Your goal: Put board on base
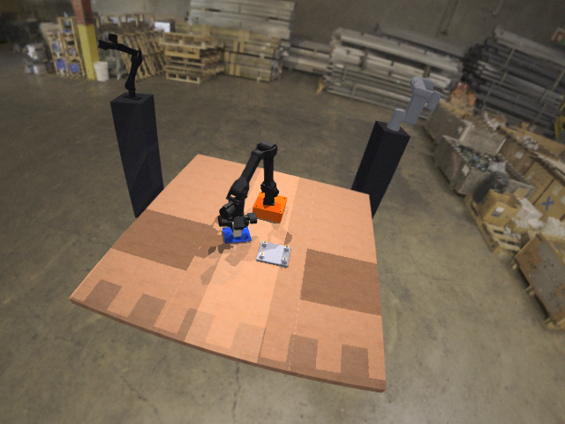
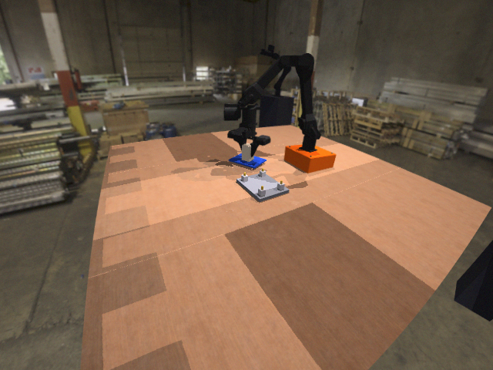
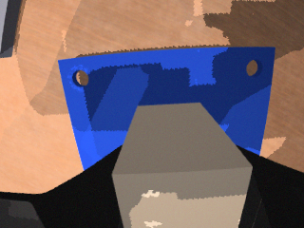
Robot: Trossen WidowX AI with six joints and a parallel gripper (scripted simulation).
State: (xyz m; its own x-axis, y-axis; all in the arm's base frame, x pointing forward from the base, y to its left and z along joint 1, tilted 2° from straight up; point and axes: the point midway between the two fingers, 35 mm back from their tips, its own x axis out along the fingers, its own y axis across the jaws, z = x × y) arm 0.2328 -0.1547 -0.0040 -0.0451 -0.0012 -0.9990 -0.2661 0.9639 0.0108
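Now: the grey base 100 mm ahead of my gripper tip, 190 mm to the left of it and 30 mm below it. The rest, counted from my gripper tip: blue board: right at my gripper tip.
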